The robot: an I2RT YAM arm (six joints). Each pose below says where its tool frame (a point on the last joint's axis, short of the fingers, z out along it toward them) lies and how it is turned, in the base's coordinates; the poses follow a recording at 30 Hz.
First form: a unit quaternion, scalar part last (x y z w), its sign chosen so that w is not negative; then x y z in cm.
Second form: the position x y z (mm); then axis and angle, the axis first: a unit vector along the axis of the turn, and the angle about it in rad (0 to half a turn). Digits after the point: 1 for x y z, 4 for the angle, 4 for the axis.
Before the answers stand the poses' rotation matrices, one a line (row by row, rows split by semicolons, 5 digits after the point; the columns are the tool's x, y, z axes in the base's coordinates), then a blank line. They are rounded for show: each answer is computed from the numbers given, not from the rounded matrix.
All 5 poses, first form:
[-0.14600, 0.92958, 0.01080, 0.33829, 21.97, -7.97, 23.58]
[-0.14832, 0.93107, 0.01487, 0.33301, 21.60, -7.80, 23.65]
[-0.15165, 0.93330, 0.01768, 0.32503, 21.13, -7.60, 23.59]
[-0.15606, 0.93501, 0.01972, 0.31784, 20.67, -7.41, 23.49]
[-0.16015, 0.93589, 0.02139, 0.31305, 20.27, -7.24, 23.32]
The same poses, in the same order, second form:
-0.72849 -0.27875 0.62579; -0.26413 0.95713 0.11886; -0.63209 -0.07870 -0.77088
-0.73421 -0.28609 0.61570; -0.26629 0.95556 0.12647; -0.62452 -0.07109 -0.77777
-0.74272 -0.29456 0.60134; -0.27158 0.95338 0.13158; -0.61206 -0.06558 -0.78809
-0.74925 -0.30437 0.58821; -0.27930 0.95051 0.13608; -0.60052 -0.06233 -0.79718
-0.75270 -0.31316 0.57911; -0.28637 0.94779 0.14031; -0.59281 -0.06023 -0.80308

[219.7, -79.7, 235.8, -0.1551, 0.9878, 0.0115, 2.4514]
[216.0, -78.0, 236.5, -0.1573, 0.9874, 0.0158, 2.4626]
[211.3, -76.0, 235.9, -0.1604, 0.9869, 0.0187, 2.4795]
[206.7, -74.1, 234.9, -0.1646, 0.9861, 0.0208, 2.4947]
[202.7, -72.4, 233.2, -0.1686, 0.9854, 0.0225, 2.5048]

